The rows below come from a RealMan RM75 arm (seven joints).
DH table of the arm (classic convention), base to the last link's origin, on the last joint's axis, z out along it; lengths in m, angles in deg. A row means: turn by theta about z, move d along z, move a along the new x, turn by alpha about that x. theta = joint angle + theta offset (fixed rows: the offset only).
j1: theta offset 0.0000  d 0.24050  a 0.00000  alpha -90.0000
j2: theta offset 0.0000  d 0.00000  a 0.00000  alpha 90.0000
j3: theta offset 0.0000  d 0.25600  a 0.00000  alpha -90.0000
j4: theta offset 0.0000  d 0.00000  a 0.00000  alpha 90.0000
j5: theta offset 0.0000  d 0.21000  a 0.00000  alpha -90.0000
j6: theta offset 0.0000  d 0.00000  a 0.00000  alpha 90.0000
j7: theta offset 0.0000  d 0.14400  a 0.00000  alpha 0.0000
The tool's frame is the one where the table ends.
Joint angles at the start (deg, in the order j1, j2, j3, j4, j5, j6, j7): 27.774, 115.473, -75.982, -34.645, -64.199, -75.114, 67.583
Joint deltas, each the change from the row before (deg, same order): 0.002, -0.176, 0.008, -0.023, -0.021, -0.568, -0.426; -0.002, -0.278, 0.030, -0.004, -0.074, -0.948, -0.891; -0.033, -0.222, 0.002, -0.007, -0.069, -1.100, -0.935; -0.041, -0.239, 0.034, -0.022, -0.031, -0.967, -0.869
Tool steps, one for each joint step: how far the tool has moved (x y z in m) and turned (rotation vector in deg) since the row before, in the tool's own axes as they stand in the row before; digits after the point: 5 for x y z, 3 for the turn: -0.00099, 0.00047, -0.00093, -0.461, -0.109, -0.574; -0.00141, 0.00087, -0.00158, -0.762, -0.158, -1.101; -0.00129, 0.00159, -0.00141, -0.921, -0.246, -1.085; -0.00138, 0.00109, -0.00158, -0.748, -0.245, -1.030
